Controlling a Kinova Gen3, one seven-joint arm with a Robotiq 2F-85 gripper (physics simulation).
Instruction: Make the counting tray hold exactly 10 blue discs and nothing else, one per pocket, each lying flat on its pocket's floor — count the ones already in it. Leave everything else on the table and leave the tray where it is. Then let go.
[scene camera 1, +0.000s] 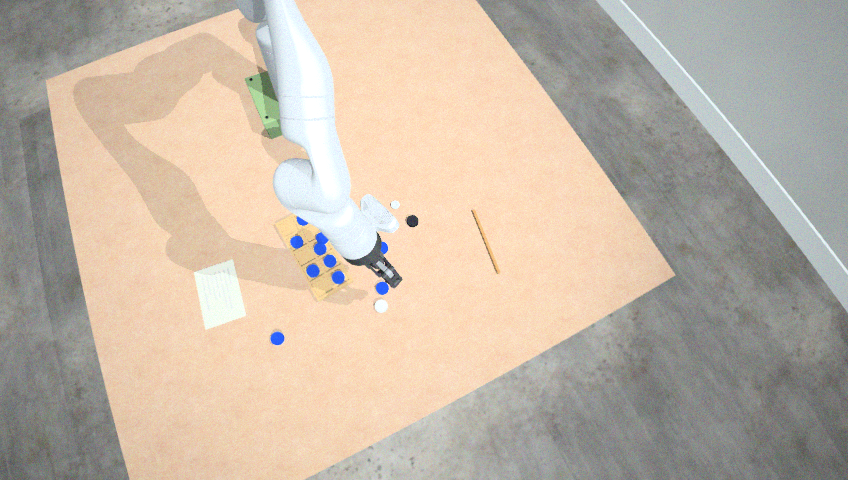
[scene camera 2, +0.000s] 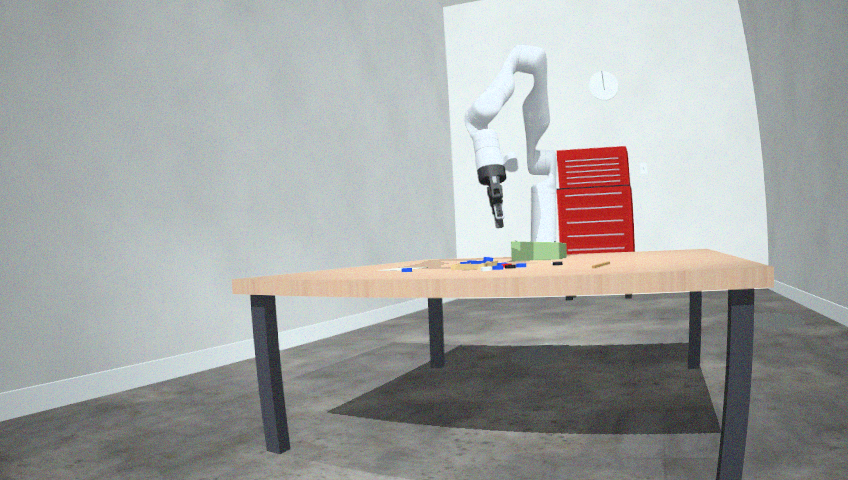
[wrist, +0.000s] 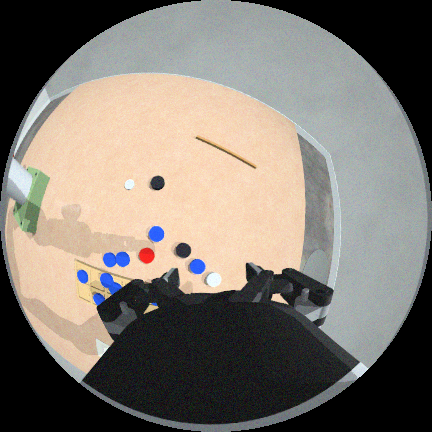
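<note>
The tan counting tray (scene camera 1: 321, 293) (scene camera 2: 467, 267) is partly hidden by the arm and gripper. Several blue discs lie in it; two of them (wrist: 106, 280) (wrist: 115, 288) touch or overlap in the wrist view. Two blue discs (wrist: 109, 259) (wrist: 122, 259) lie side by side just outside its edge. Other loose blue discs are one beyond the red disc (scene camera 1: 383, 247) (wrist: 156, 233), one near the large white disc (scene camera 1: 382, 288) (wrist: 197, 266) and one at the front left (scene camera 1: 277, 338). My gripper (scene camera 1: 395, 281) (scene camera 2: 498, 225) (wrist: 211, 273) is open and empty, high above the table beside the tray.
A red disc (wrist: 146, 255), two black discs (wrist: 183, 250) (scene camera 1: 412, 221) (wrist: 157, 182), a large white disc (scene camera 1: 380, 306) (wrist: 213, 279) and a small white disc (scene camera 1: 395, 204) (wrist: 129, 184) lie near the tray. A stick (scene camera 1: 486, 242), a green block (scene camera 1: 261, 98) (scene camera 2: 538, 250) and a paper sheet (scene camera 1: 220, 294) lie farther off.
</note>
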